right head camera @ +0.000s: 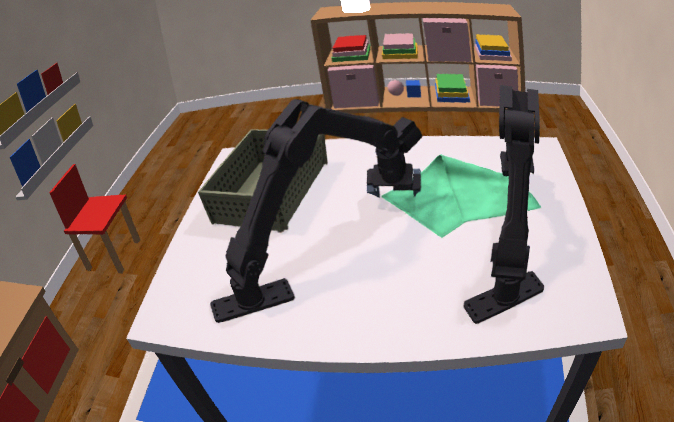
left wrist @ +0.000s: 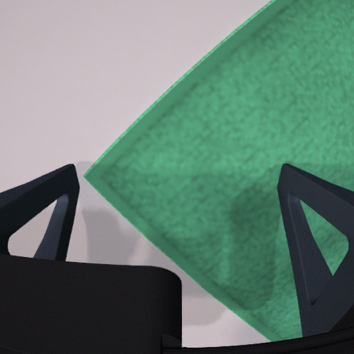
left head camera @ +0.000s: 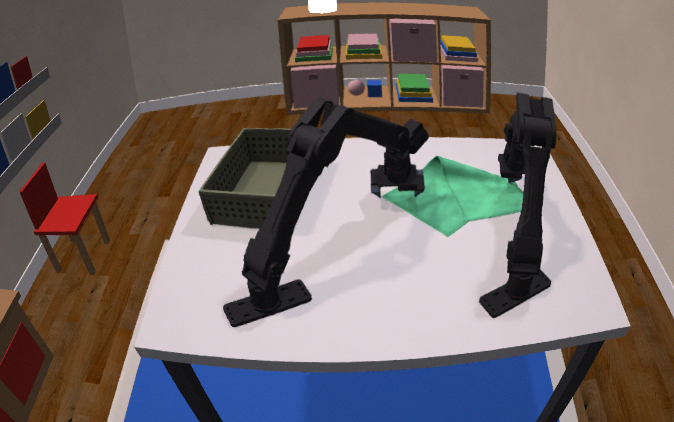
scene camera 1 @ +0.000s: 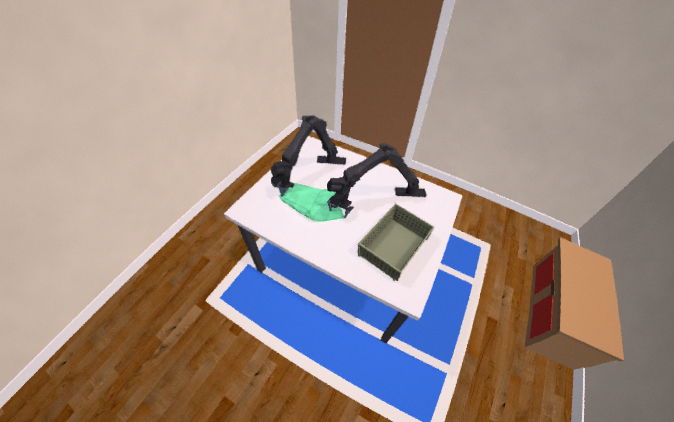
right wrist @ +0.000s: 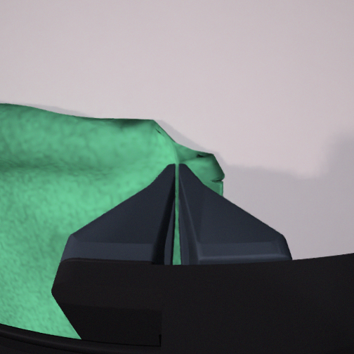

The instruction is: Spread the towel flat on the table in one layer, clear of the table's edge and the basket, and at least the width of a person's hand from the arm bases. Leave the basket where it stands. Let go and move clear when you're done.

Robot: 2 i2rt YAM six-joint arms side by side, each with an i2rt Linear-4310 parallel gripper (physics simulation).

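Note:
The green towel (left head camera: 480,197) (right head camera: 475,195) (scene camera 1: 307,202) (left wrist: 210,125) (right wrist: 45,200) lies on the table, with a crease across its middle and bunched, folded cloth at its right end in the right wrist view. My left gripper (left head camera: 397,193) (right head camera: 395,191) (scene camera 1: 341,209) (left wrist: 177,174) is open above the towel's left corner, which shows between its fingers. My right gripper (left head camera: 511,179) (scene camera 1: 283,192) (right wrist: 176,175) is shut on the towel near its bunched end; cloth rises to the fingertips. In the right head view my right arm hides those fingertips.
The olive basket (left head camera: 235,207) (right head camera: 227,205) (scene camera 1: 378,263) stands left of the towel in both head views, partly behind my left arm, apart from the towel. The white table's (left head camera: 350,366) (right head camera: 350,366) front edge lies beyond both arm bases. A shelf unit (left head camera: 385,10) stands behind the table.

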